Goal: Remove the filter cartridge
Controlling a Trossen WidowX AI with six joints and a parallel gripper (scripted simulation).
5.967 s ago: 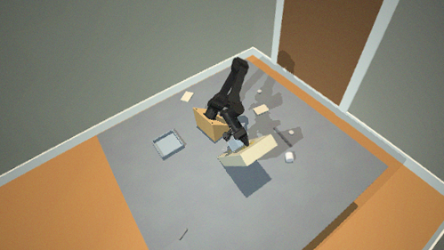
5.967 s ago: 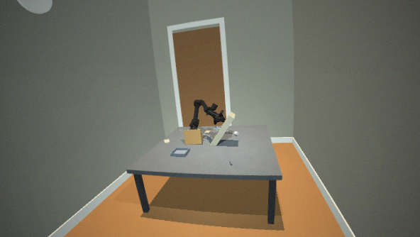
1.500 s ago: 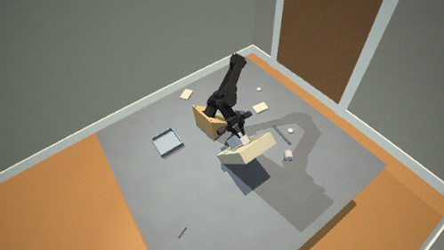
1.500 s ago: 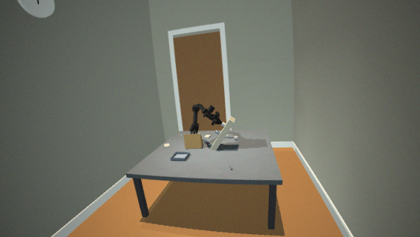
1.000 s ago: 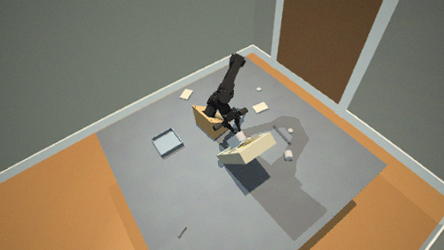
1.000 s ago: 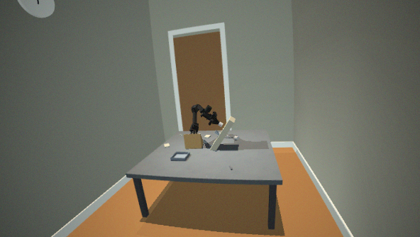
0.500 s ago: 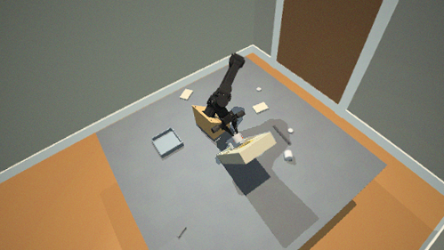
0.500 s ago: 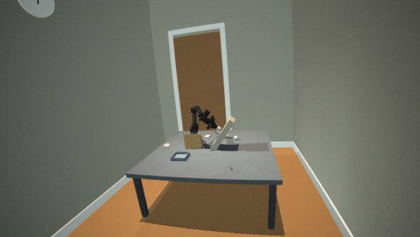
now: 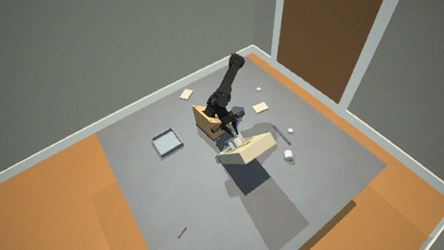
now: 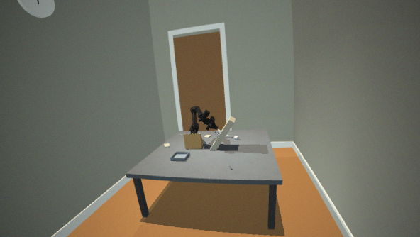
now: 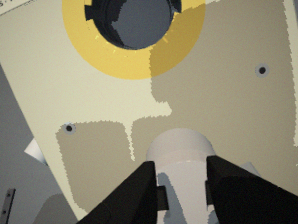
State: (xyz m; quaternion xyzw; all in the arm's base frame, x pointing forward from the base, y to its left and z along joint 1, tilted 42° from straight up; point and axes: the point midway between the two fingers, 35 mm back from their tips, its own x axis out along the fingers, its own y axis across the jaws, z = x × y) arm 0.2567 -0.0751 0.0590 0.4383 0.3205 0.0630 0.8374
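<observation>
Right now the filter cartridge is 4 cm below my gripper tip and 1 cm ahead of it. Round my gripper tip: blue-grey tray: 36 cm behind, 26 cm to the right, 21 cm below; then cream service panel: 5 cm below, 5 cm ahead.
</observation>
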